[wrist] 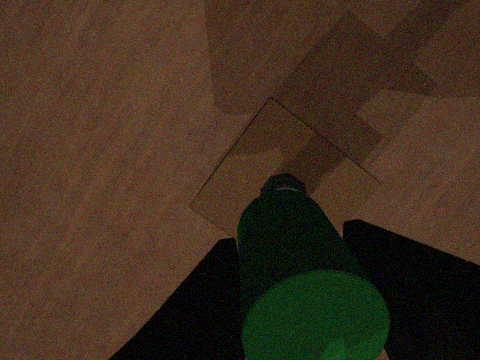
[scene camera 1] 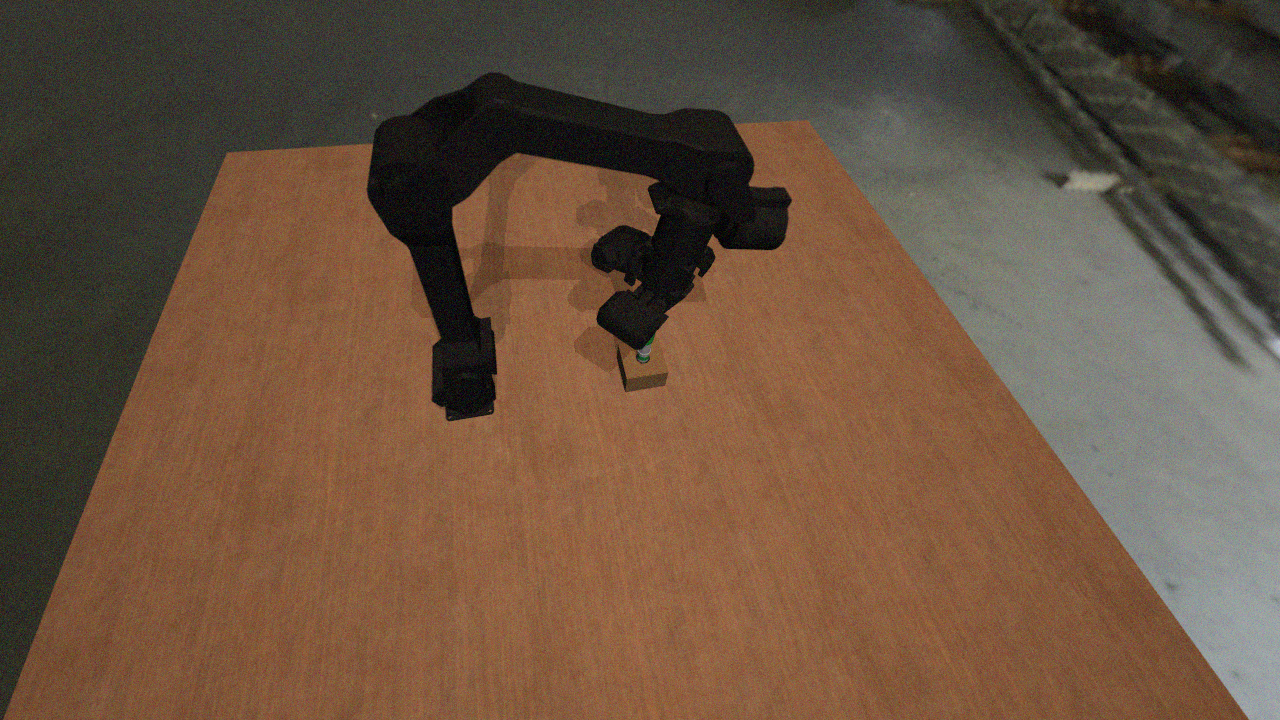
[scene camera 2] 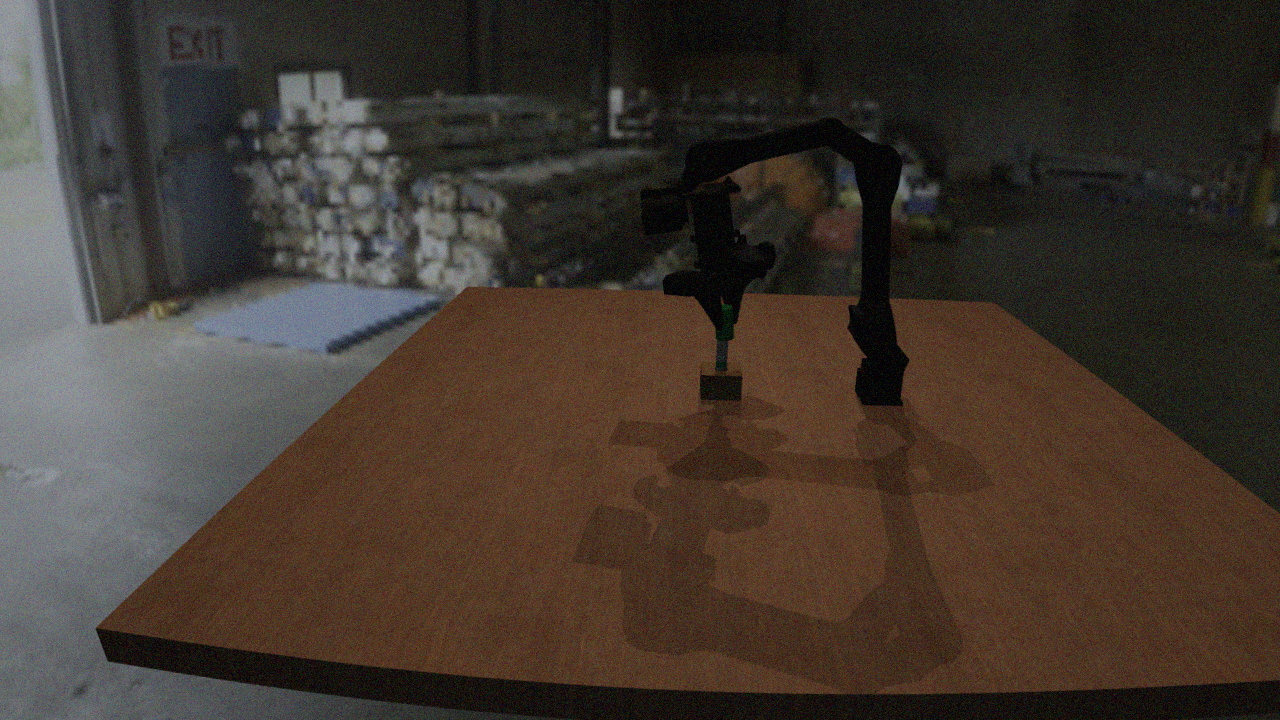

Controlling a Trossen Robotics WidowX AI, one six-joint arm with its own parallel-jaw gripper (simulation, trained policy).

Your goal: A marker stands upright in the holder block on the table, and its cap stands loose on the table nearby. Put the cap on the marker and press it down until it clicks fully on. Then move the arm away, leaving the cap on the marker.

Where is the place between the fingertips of my gripper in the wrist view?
290, 245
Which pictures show my gripper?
The wrist view, scene camera 1 and scene camera 2: all of them.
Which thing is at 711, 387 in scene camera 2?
A holder block.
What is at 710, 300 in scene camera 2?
My gripper.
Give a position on a green cap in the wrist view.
300, 284
